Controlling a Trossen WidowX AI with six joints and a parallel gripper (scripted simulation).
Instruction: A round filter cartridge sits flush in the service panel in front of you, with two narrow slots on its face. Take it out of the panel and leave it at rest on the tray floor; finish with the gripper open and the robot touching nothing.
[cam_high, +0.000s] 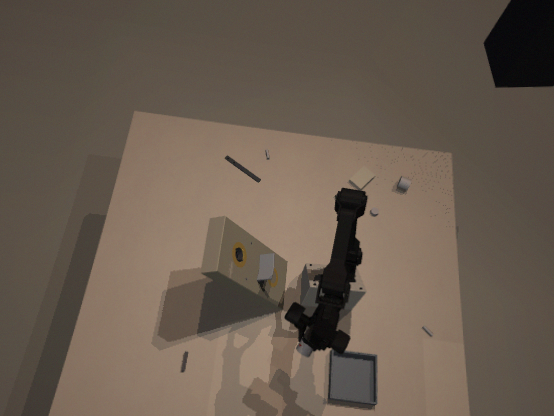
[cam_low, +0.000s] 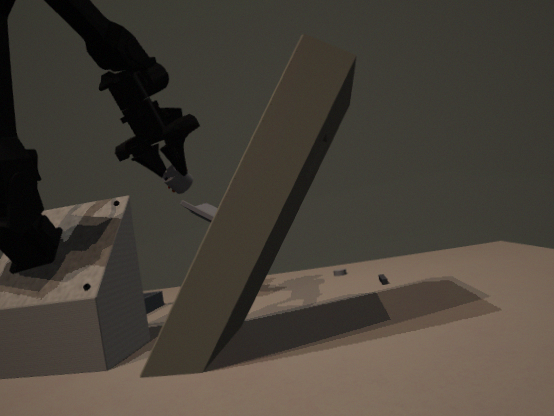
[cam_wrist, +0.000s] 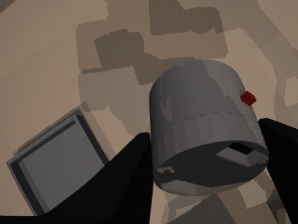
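The grey framed tray lies 250 mm below my gripper tip, 180 mm behind it and 60 mm to the left of it. The rest, counted from my gripper tip: round filter cartridge (right at my gripper tip); then grey shelf (280 mm to the right, 120 mm below, 100 mm ahead); then service panel (280 mm to the right, 150 mm ahead, 100 mm below).
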